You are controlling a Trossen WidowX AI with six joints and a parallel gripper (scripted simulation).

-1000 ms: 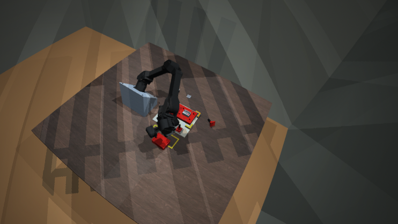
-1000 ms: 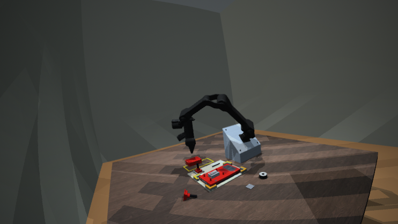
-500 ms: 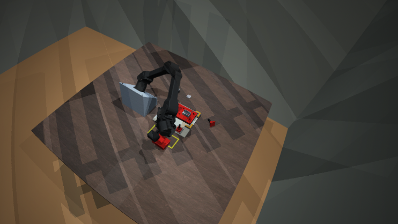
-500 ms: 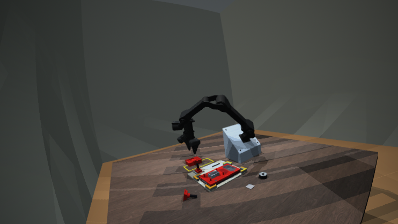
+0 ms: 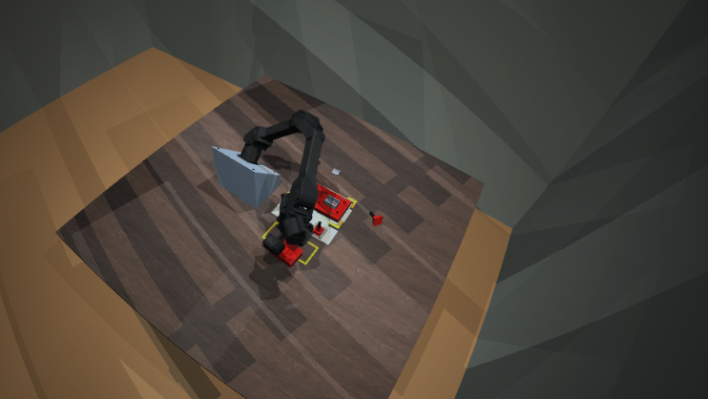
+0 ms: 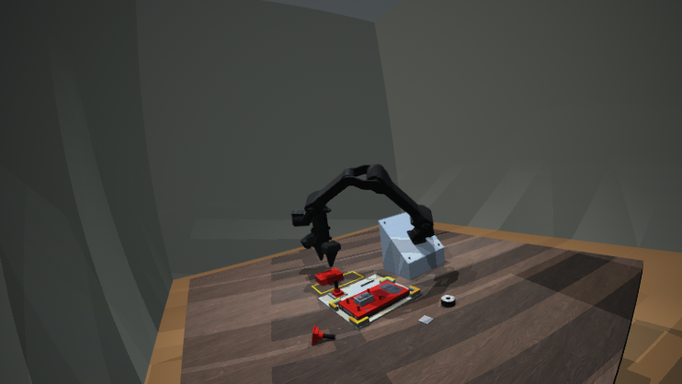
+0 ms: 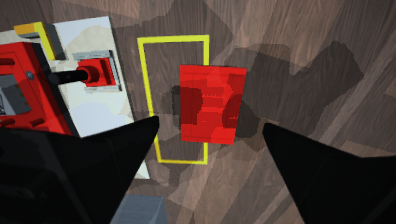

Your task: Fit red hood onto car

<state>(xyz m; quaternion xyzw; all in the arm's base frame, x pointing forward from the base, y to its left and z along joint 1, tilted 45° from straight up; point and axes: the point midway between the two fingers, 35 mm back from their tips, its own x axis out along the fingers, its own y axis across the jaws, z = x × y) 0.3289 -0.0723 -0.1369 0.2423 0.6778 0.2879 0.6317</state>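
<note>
My gripper tip is now 5 cm above the red hood. From my gripper tip the other things lie so: black ring 20 cm behind, 42 cm to the left, 6 cm below; then grey engine block 1 cm behind, 27 cm to the left, 5 cm below.
</note>
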